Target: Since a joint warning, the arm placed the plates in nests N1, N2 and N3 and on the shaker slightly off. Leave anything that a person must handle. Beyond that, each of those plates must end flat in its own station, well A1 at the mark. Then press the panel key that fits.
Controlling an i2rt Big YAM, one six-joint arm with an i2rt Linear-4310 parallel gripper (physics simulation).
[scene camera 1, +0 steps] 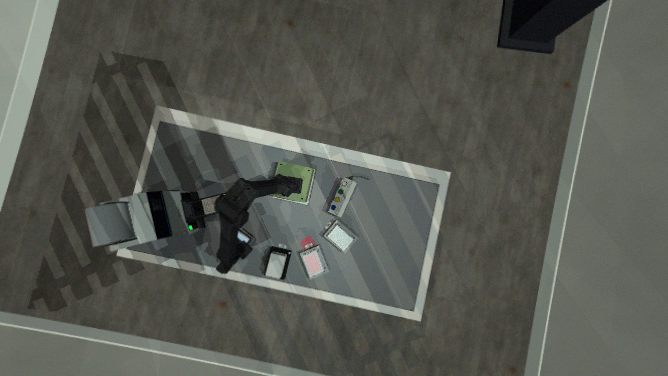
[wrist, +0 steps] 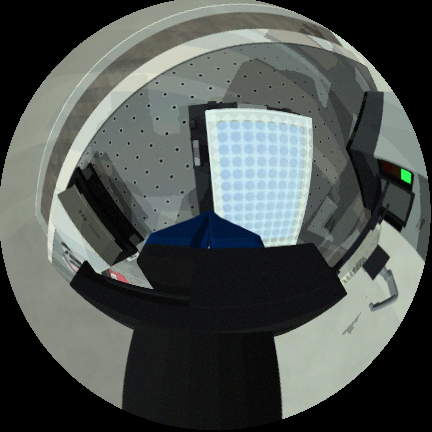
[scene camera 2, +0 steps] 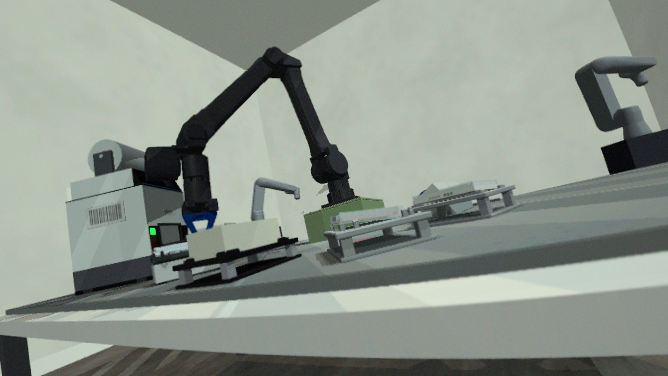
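Note:
A white plate with pale blue wells [wrist: 259, 177] [scene camera 1: 244, 236] lies on the black shaker [wrist: 196, 120], whose top shows along the plate's left and far edges. My gripper [wrist: 209, 216] [scene camera 2: 200, 223] is shut with nothing between its blue fingers. Its tips are low at the plate's near short edge, towards the left corner. In scene camera 1 my arm covers most of this plate. Along the table stand a tall pale plate [scene camera 1: 275, 264] [scene camera 2: 233, 236] in a black nest [scene camera 2: 219, 257], a pink plate [scene camera 1: 311, 262] with a red tag [scene camera 1: 306, 242], and a white plate [scene camera 1: 340, 236]. The key panel [scene camera 1: 341, 196] lies behind them.
A grey instrument [scene camera 1: 144, 215] [scene camera 2: 112, 224] with a green light [wrist: 405, 176] stands close beside the shaker. My arm's green base [scene camera 1: 306, 186] [scene camera 2: 343, 217] sits mid-table. A grey bent pipe [scene camera 2: 273, 186] rises behind the nests. The table's pale rim [scene camera 1: 432, 242] is near.

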